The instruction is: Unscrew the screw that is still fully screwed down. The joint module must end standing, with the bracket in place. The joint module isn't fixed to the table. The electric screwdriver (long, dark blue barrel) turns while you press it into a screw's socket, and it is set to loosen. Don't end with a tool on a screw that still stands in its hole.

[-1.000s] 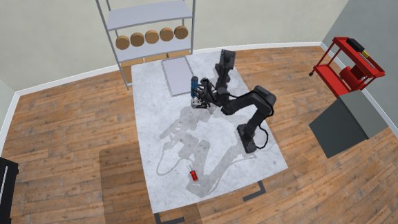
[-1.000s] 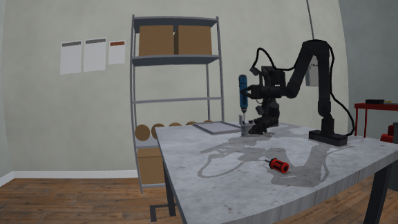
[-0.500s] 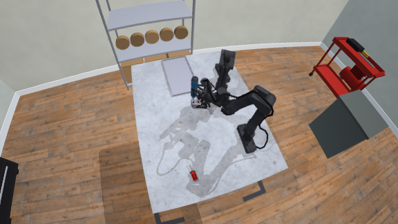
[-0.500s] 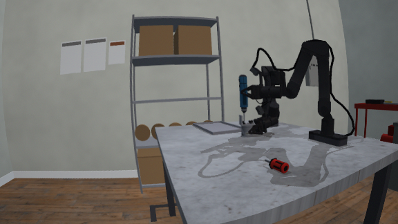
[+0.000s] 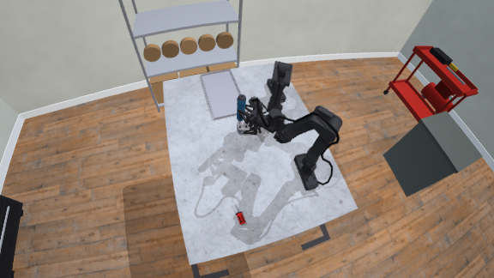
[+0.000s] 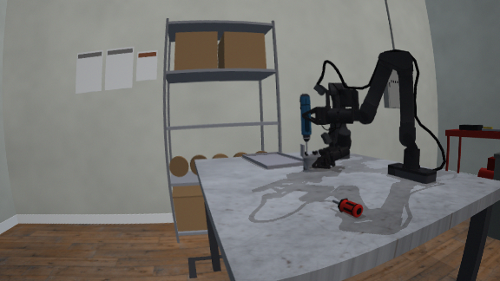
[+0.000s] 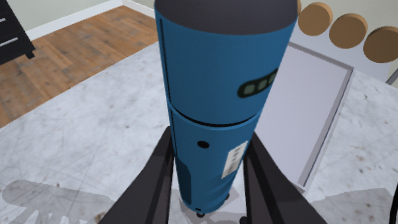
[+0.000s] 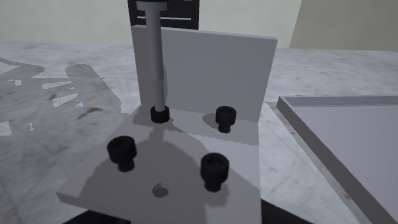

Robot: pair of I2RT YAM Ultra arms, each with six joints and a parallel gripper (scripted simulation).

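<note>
Now: right hand right at the joint module. From my right hand the other things lie so: screw (4 cm above, 2 cm ahead, 1 cm to the left); then grey bracket (5 cm above); then bit (7 cm above, 2 cm ahead, 1 cm to the left).
</note>
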